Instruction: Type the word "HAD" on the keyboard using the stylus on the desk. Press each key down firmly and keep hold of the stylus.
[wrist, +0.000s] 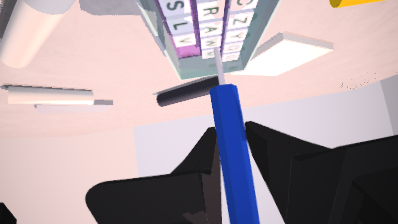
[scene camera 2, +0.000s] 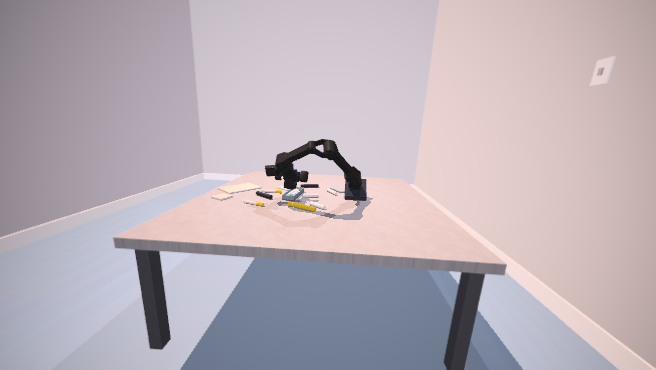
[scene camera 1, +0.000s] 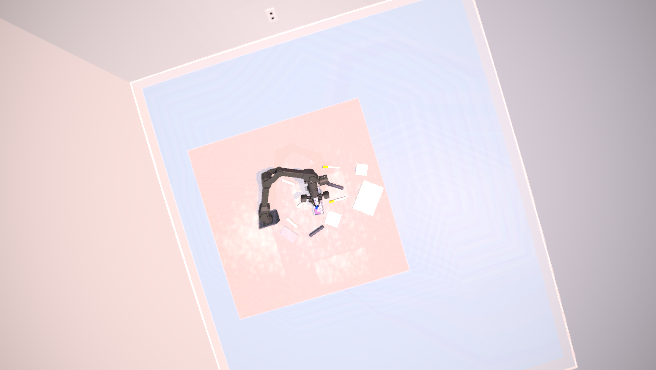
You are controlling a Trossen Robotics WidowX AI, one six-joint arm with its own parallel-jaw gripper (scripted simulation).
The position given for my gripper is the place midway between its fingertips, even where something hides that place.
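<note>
Wrist view: dark marker [wrist: 198,89], my gripper [wrist: 230,131].
</note>
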